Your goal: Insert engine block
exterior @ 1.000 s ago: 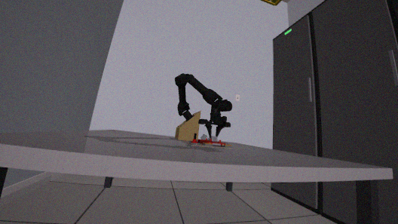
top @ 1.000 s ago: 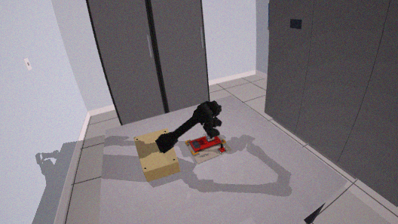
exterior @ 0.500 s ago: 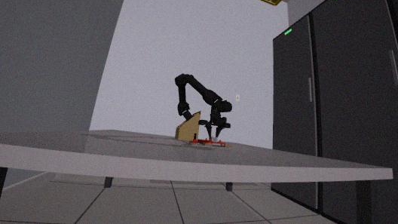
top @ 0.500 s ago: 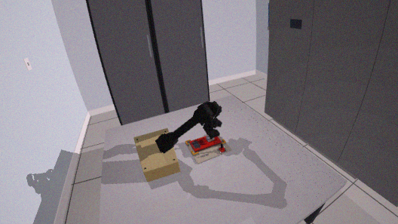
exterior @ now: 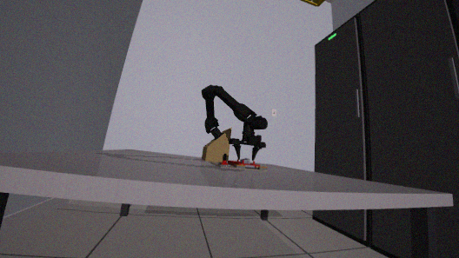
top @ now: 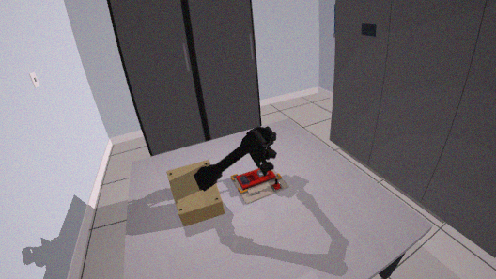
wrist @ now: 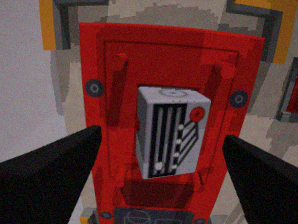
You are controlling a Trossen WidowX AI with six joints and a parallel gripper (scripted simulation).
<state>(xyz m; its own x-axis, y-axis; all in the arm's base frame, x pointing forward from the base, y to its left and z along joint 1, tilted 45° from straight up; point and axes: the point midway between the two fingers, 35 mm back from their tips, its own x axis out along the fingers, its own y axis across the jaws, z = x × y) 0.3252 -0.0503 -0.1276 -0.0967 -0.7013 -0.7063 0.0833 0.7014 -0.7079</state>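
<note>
Right now the grey engine block is 10 mm below my gripper tip.
</note>
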